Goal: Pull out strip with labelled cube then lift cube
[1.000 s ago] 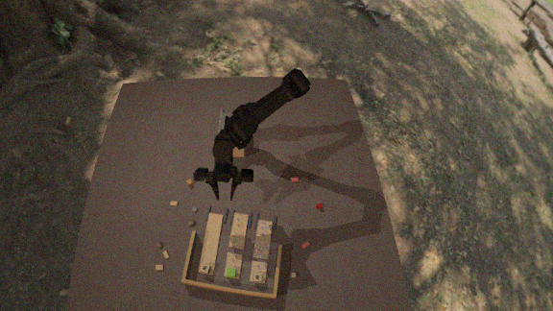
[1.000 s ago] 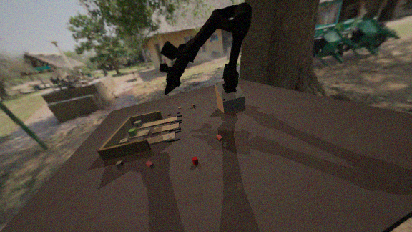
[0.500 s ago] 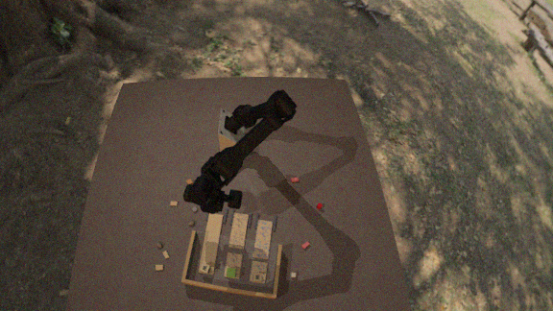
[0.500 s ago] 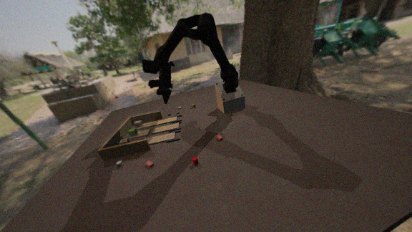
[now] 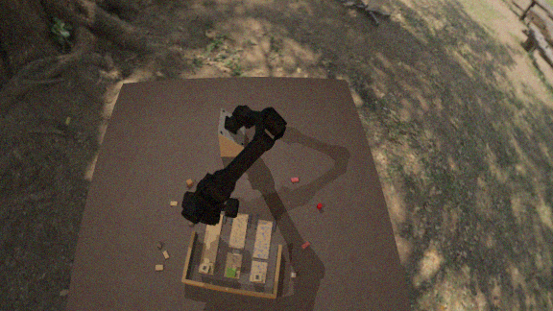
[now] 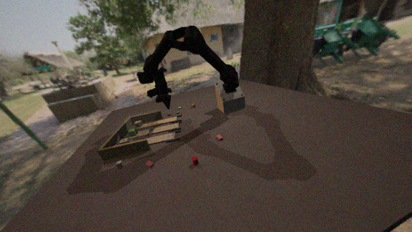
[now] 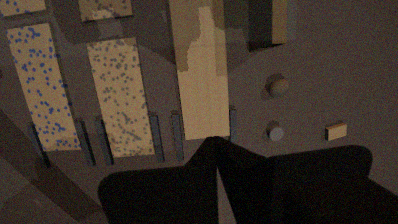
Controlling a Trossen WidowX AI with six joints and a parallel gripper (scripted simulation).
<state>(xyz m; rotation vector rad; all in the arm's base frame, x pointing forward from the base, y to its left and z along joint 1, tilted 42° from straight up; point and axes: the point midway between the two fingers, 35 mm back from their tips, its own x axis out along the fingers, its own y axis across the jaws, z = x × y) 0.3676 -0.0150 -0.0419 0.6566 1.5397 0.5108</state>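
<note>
My gripper tip is now 90 mm short of the strip, 10 mm to the left of it and 70 mm above it. From my gripper tip the other things lie so: grey peg: 40 mm behind, 80 mm to the right, 70 mm below.
</note>
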